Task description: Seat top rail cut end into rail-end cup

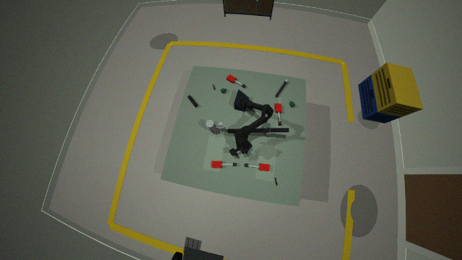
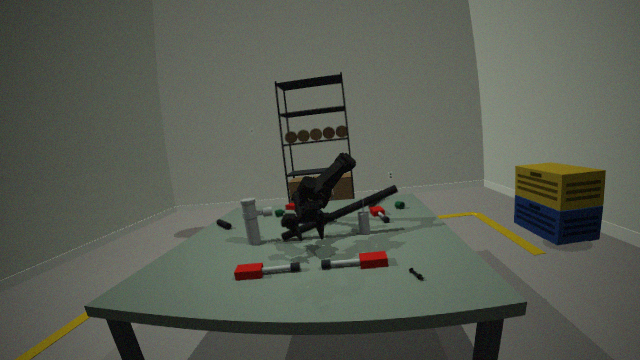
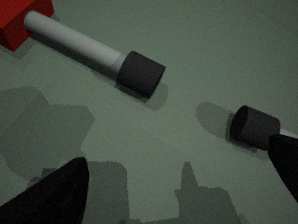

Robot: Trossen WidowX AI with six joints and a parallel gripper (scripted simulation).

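My gripper tip is now 25 cm past the rail-end cup, 23 cm to the left of it and 6 cm below it. The rest, counted from my gripper tip: loop cap 23 cm behind, 21 cm to the left, 3 cm above; then black cylinder 56 cm to the right, 52 cm behind, 6 cm below.
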